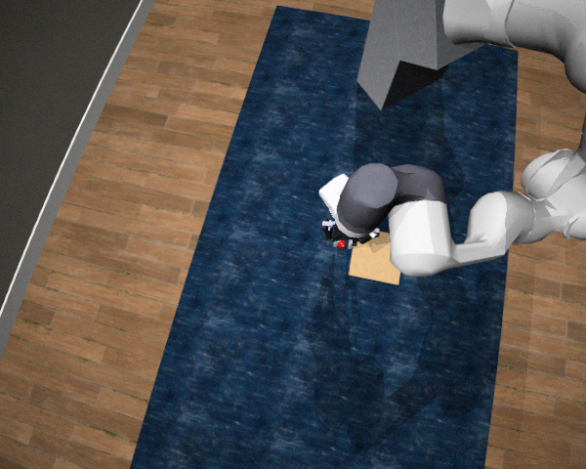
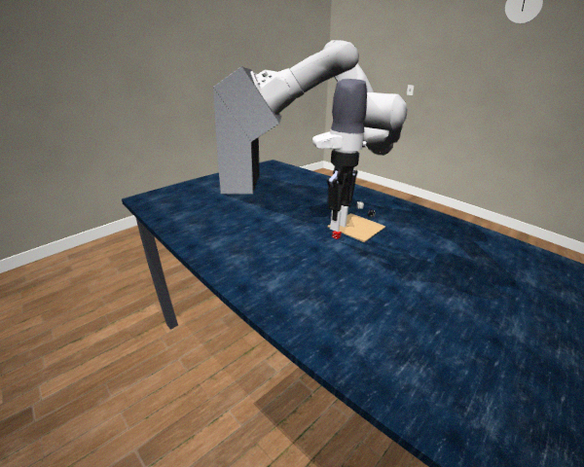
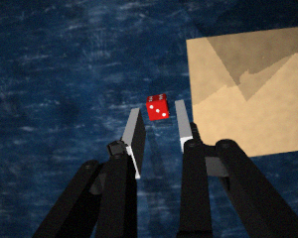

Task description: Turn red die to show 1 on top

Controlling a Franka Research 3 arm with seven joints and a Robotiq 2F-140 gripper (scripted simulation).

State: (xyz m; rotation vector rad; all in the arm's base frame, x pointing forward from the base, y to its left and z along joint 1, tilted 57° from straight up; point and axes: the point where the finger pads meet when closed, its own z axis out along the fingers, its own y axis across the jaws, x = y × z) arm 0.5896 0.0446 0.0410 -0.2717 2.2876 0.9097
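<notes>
My hand is 6 cm above the red die. Also, from my hand: white die 20 cm to the left, 17 cm behind, 6 cm below; black die 20 cm to the left, 9 cm behind, 6 cm below; tan mat 10 cm to the left, 6 cm below, 4 cm behind.
</notes>
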